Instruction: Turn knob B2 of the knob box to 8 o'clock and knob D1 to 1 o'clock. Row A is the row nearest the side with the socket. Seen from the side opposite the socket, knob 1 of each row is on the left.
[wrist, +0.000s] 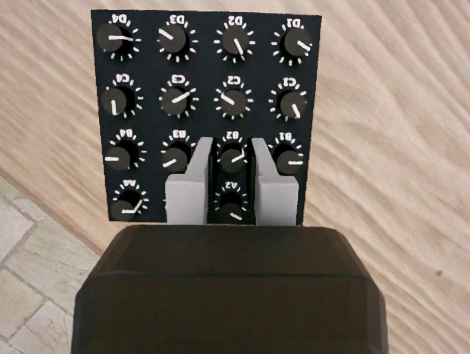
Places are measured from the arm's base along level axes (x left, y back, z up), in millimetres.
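Where they show: gripper, between the fingertips: (231, 159).
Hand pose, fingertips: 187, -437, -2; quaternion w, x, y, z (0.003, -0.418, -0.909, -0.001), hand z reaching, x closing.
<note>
After its pixels a point has its place, as x, y, z.
The dark knob box (205, 70) {164, -474, -12} fills the upper part of the wrist view, its labels upside down. Knob B2 (230, 161) {187, -438, 3} is between the two fingers of my gripper (231, 159) {187, -437, -2}, with a narrow gap on each side. My gripper is partly open and grips nothing. B2's white line points right and slightly up in the view, about 8 o'clock with the labels read upright. Knob D1 (297, 44) {129, -451, 3} is at the upper right of the box, apart from the fingers. Its line points right and down in the view, about 10 o'clock read upright. The socket does not show.
Knob B3 (176, 159) {203, -458, 3} is left of the fingers and knob B1 (288, 161) {169, -418, 3} right of them, both close. Knob A2 (231, 212) {206, -421, 3} shows between the finger bases; A1 and A3 are hidden. The box lies on a wooden table (390, 150) {127, -365, -35}; stone floor (35, 270) shows at lower left.
</note>
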